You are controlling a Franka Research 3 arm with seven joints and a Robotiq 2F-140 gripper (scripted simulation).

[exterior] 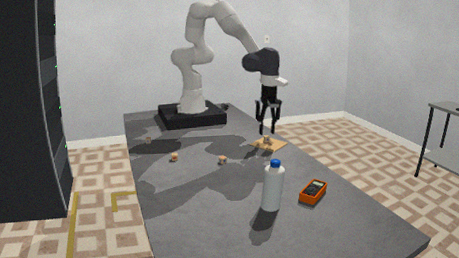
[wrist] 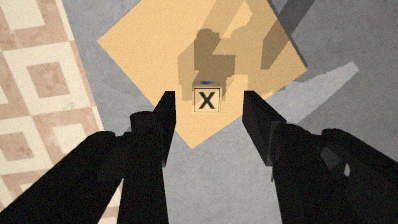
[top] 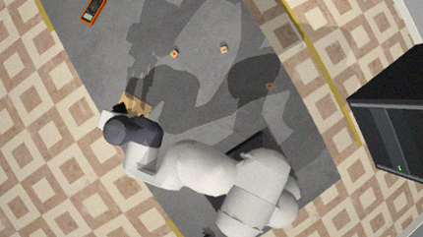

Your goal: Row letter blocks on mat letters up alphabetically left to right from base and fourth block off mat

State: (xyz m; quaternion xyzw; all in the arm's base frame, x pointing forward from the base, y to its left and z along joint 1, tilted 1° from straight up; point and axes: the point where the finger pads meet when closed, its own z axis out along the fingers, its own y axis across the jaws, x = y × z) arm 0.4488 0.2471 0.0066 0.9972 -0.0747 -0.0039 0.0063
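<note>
The tan mat lies 40 mm ahead of my hand and 70 mm below it. Also, from my hand: white bottle 520 mm ahead, 270 mm to the right, 10 mm above; then red k block 180 mm behind, 560 mm to the right, 60 mm below.
</note>
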